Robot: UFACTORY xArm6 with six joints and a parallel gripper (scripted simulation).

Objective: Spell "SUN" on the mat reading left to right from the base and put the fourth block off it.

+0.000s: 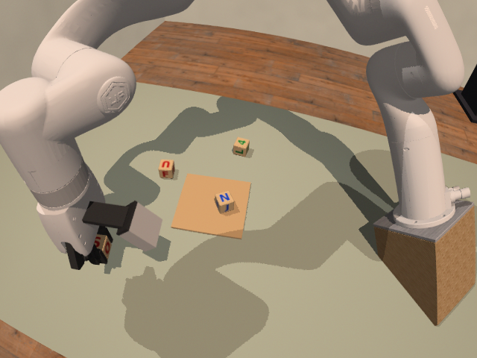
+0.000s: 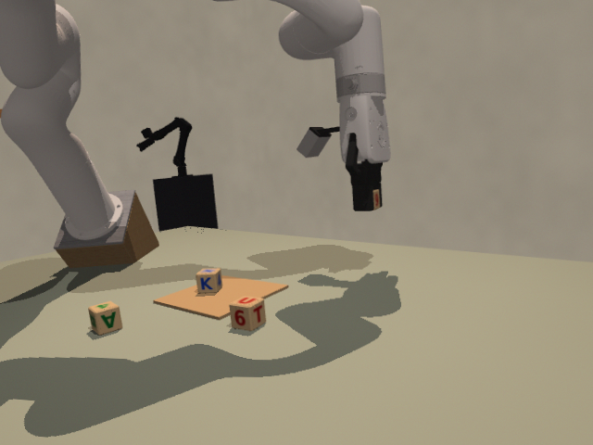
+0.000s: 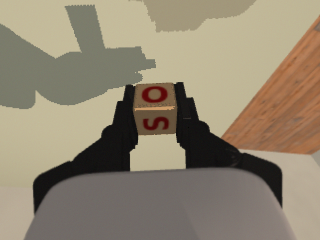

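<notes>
My hand is 180 mm to the left of the N block, 180 mm past it and 100 mm above it. Round my hand: U block 260 mm to the right, 110 mm below, 40 mm behind; then tan mat 190 mm to the right, 160 mm behind, 120 mm below; then S block 10 mm below.
</notes>
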